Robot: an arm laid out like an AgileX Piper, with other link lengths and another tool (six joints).
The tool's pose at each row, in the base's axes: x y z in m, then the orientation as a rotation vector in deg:
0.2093, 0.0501, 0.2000, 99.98, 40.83, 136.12
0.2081, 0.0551, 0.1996, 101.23, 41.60, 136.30
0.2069, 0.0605, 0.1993, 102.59, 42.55, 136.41
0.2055, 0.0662, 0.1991, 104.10, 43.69, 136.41
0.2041, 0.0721, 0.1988, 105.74, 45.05, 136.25
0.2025, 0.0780, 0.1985, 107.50, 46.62, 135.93
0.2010, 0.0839, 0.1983, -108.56, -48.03, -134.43
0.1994, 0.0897, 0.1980, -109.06, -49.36, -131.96
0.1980, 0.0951, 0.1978, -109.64, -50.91, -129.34
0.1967, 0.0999, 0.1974, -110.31, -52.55, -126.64
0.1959, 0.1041, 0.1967, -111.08, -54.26, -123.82
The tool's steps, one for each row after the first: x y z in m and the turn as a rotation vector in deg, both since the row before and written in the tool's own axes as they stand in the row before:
0.0018, -0.0048, 0.0003, 0.99, -0.31, 0.70
0.0020, -0.0051, 0.0005, 1.13, -0.37, 0.69
0.0022, -0.0054, 0.0006, 1.27, -0.46, 0.69
0.0021, -0.0056, 0.0007, 1.41, -0.56, 0.64
0.0021, -0.0057, 0.0007, 1.54, -0.66, 0.60
0.0021, -0.0056, 0.0009, 1.65, -0.77, 0.54
0.0020, -0.0056, 0.0009, 1.77, -0.89, 0.45
0.0019, -0.0052, 0.0010, 1.89, -1.02, 0.35
0.0015, -0.0047, 0.0010, 1.92, -1.13, 0.27
0.0009, -0.0041, 0.0013, 1.95, -1.26, 0.22

